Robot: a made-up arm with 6 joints. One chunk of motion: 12 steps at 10 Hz.
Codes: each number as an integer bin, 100 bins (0 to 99) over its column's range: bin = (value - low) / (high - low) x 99, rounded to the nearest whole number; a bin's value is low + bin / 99 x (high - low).
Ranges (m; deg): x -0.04..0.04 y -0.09..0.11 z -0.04..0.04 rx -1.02..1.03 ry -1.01..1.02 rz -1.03..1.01
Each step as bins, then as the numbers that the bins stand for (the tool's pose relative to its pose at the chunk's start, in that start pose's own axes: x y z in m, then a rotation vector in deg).
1 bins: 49 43 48 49 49 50
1 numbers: -0.0004 -0.0031 -0.0012 -0.01 -0.01 0.00
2 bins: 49 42 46 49 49 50
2 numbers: -0.0004 -0.0052 -0.0028 -0.01 -0.01 0.00
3 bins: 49 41 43 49 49 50
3 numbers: -0.0004 -0.0072 -0.0053 -0.01 -0.01 0.00
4 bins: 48 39 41 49 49 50
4 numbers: -0.0012 -0.0112 -0.0069 -0.01 -0.01 0.00
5 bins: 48 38 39 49 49 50
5 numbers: -0.0012 -0.0132 -0.0085 -0.01 -0.01 0.00
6 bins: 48 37 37 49 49 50
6 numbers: -0.0012 -0.0153 -0.0101 -0.01 -0.01 0.00
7 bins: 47 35 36 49 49 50
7 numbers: -0.0020 -0.0193 -0.0109 -0.01 -0.01 0.00
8 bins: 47 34 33 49 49 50
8 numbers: -0.0020 -0.0213 -0.0133 -0.01 -0.01 0.00
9 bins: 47 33 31 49 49 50
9 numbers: -0.0020 -0.0233 -0.0149 -0.01 -0.01 0.00
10 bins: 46 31 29 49 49 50
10 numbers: -0.0028 -0.0274 -0.0166 -0.01 -0.01 0.00
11 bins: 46 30 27 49 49 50
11 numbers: -0.0028 -0.0294 -0.0182 -0.01 -0.01 0.00
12 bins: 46 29 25 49 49 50
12 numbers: -0.0028 -0.0314 -0.0198 -0.01 -0.01 0.00
